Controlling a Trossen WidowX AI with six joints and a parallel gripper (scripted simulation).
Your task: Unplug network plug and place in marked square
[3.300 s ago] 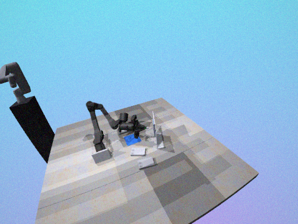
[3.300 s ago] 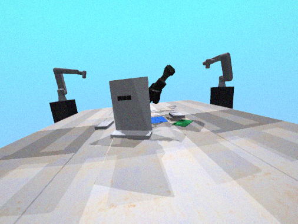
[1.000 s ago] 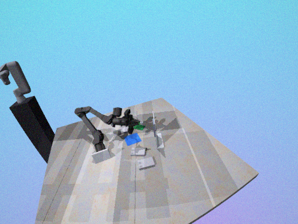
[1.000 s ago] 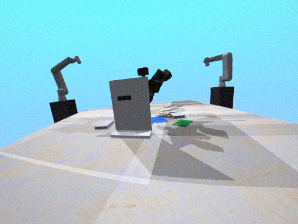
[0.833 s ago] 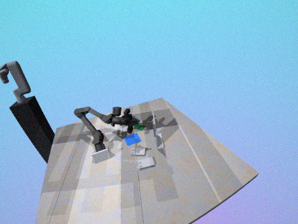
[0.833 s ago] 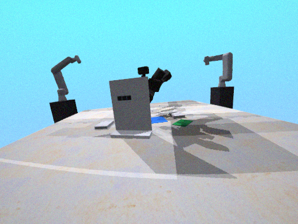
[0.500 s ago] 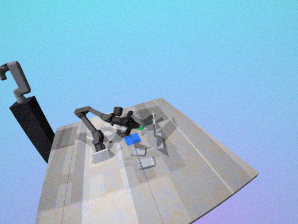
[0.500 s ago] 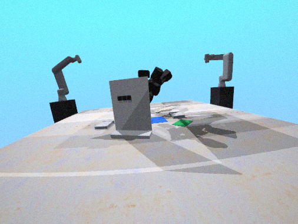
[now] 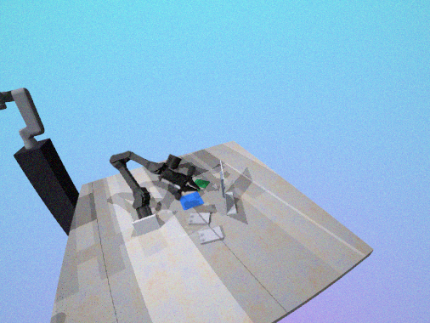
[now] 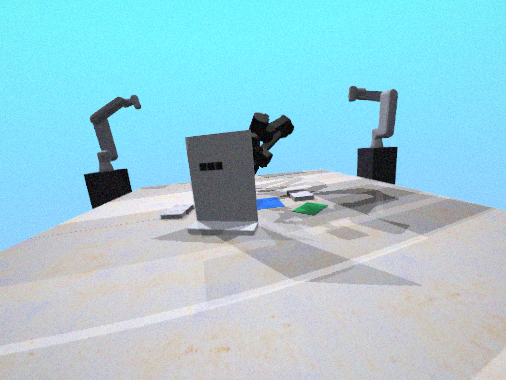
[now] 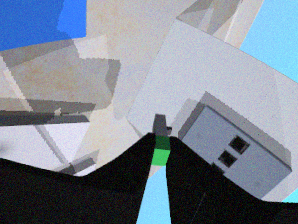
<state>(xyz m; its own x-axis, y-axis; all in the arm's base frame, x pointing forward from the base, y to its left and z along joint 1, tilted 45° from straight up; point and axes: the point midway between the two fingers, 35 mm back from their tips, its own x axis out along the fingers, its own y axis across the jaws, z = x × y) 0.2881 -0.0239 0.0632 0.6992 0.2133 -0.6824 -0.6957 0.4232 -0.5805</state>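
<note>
My gripper tip is 5 cm past the blue marked square, 7 cm to the right of it and 11 cm above it. Also, from my gripper tip: white upright panel: 12 cm ahead, 6 cm to the right, 1 cm below; then green patch: 5 cm ahead, 21 cm to the left, 11 cm below.
</note>
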